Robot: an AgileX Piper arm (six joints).
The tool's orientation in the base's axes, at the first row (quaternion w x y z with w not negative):
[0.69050, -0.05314, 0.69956, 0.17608]
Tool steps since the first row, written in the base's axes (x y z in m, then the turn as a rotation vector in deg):
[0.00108, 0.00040, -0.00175, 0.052, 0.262, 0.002]
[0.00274, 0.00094, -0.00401, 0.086, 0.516, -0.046]
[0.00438, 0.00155, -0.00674, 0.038, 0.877, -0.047]
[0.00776, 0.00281, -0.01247, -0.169, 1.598, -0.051]
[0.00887, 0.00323, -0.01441, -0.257, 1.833, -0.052]
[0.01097, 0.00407, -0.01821, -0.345, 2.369, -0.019]
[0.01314, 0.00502, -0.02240, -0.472, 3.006, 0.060]
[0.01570, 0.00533, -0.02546, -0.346, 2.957, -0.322]
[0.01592, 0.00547, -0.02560, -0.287, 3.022, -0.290]
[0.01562, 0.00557, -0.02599, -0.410, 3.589, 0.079]
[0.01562, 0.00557, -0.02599, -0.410, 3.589, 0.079]
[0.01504, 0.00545, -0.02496, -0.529, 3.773, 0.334]
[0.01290, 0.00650, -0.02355, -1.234, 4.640, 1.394]
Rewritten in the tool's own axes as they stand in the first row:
[0.00175, -0.00027, 0.00112, 0.040, 0.228, 0.133]
[0.00400, -0.00069, 0.00283, 0.129, 0.446, 0.246]
[0.00672, -0.00111, 0.00454, 0.193, 0.797, 0.316]
[0.01244, -0.00200, 0.00806, 0.327, 1.535, 0.350]
[0.01437, -0.00230, 0.00921, 0.371, 1.782, 0.342]
[0.01817, -0.00284, 0.01141, 0.433, 2.315, 0.430]
[0.02237, -0.00337, 0.01370, 0.468, 2.963, 0.515]
[0.02533, -0.00442, 0.01618, 0.830, 2.811, 0.613]
[0.02549, -0.00438, 0.01643, 0.807, 2.859, 0.690]
[0.02590, -0.00426, 0.01617, 0.545, 3.490, 0.760]
[0.02590, -0.00426, 0.01617, 0.545, 3.490, 0.760]
[0.02489, -0.00401, 0.01560, 0.330, 3.743, 0.710]
[0.02376, -0.00211, 0.01393, -0.539, 4.959, 0.336]

